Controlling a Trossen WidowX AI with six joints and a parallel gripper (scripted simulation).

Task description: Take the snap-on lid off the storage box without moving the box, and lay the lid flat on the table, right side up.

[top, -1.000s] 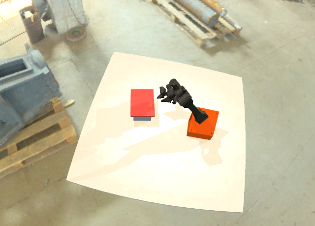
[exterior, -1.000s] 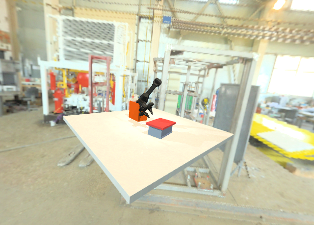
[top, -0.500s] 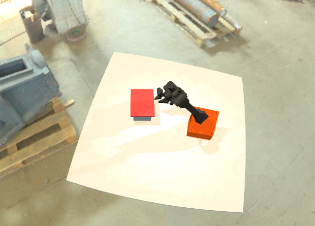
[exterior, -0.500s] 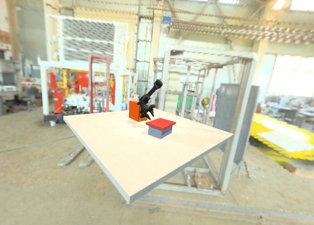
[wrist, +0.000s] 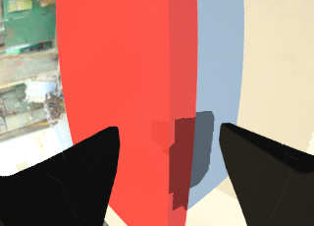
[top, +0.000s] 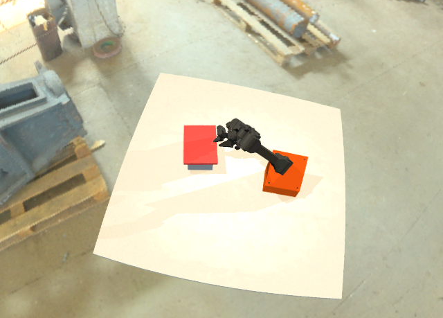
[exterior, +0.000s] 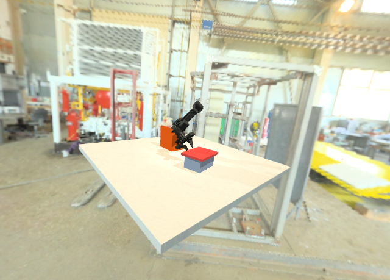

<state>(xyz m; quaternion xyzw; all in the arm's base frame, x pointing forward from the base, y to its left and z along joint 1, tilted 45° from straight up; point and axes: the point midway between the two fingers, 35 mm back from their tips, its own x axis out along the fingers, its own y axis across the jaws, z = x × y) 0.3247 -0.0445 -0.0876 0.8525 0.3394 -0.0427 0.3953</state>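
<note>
Now: gripper tip 8 cm short of the red lid and 2 cm to the right of it. From my gripper tip the other things lie so: storage box (8 cm ahead, 2 cm to the left, 5 cm below).
</note>
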